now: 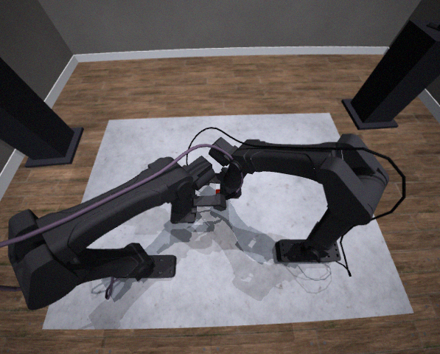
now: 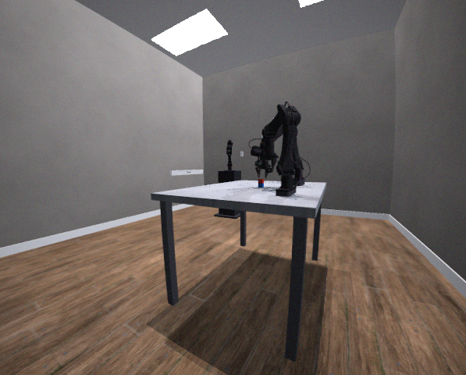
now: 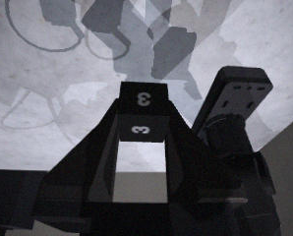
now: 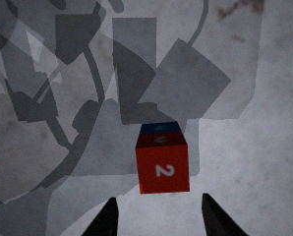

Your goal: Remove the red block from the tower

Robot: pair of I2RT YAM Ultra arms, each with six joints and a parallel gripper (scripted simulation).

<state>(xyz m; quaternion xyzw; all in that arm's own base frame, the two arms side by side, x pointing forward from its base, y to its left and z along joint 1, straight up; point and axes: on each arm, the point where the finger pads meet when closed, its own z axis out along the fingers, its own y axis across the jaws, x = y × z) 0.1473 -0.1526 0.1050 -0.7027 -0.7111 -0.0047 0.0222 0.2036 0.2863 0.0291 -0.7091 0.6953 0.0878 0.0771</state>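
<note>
Now: the red block showing 2 30 mm below my right hand and 20 mm to the left of it. The rest, counted from my right hand: black block showing 3: 140 mm to the left, 90 mm behind, 50 mm above; then blue block showing 7: 60 mm below, 20 mm to the left.
Right now my left hand is right at the black block showing 3. The rest, counted from my left hand: red block showing 2: 100 mm ahead, 110 mm to the right, 80 mm below; blue block showing 7: 100 mm ahead, 110 mm to the right, 110 mm below.
</note>
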